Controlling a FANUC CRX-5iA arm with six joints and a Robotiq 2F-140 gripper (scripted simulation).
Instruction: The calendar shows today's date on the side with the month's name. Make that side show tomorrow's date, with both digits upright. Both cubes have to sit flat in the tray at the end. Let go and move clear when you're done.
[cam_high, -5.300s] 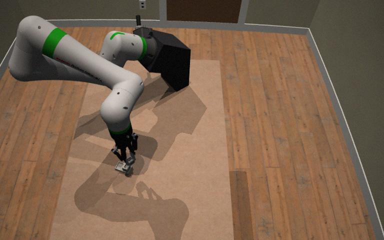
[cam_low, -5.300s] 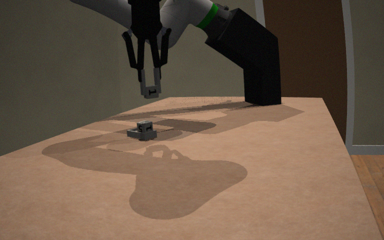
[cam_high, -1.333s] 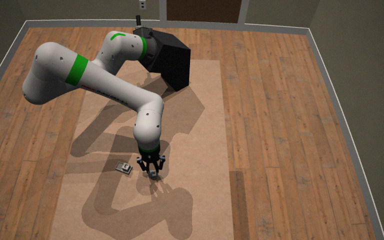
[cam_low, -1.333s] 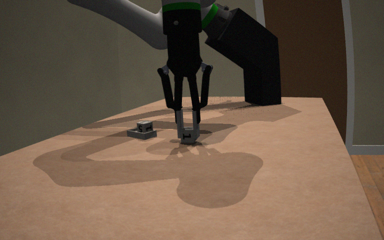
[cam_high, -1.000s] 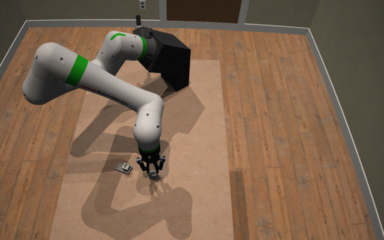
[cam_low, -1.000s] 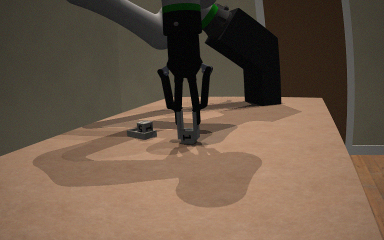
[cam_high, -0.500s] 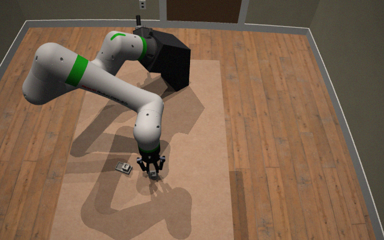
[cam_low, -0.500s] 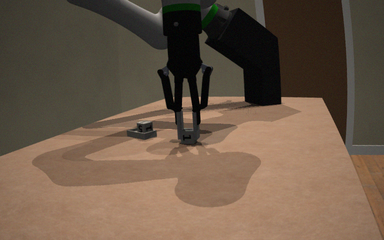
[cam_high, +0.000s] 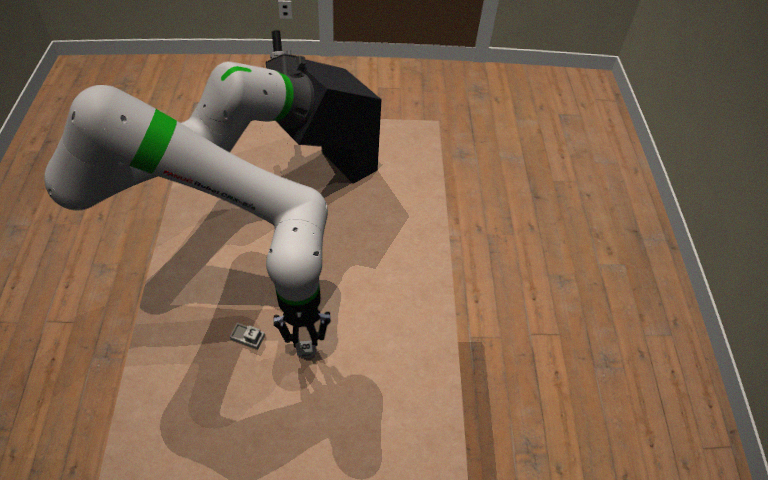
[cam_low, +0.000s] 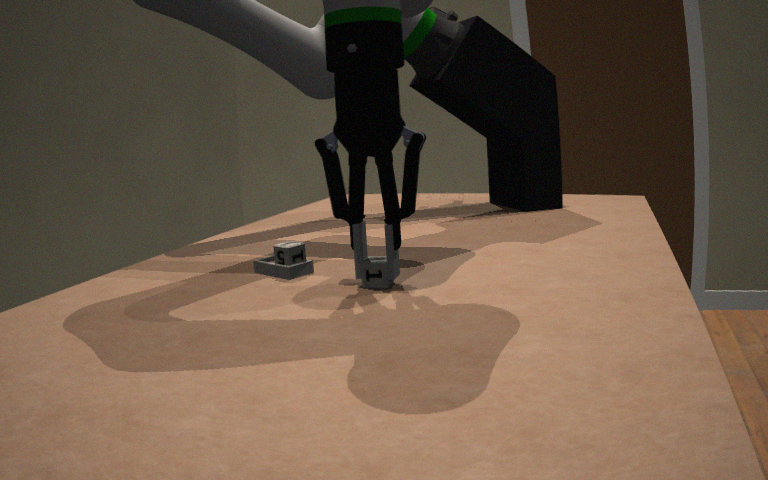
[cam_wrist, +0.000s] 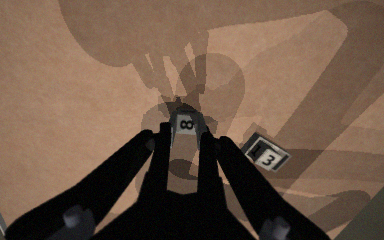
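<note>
The grey number cube is 30 mm below my hand. Round my hand: grey calendar tray (150 mm to the right, 60 mm behind, 30 mm below).
</note>
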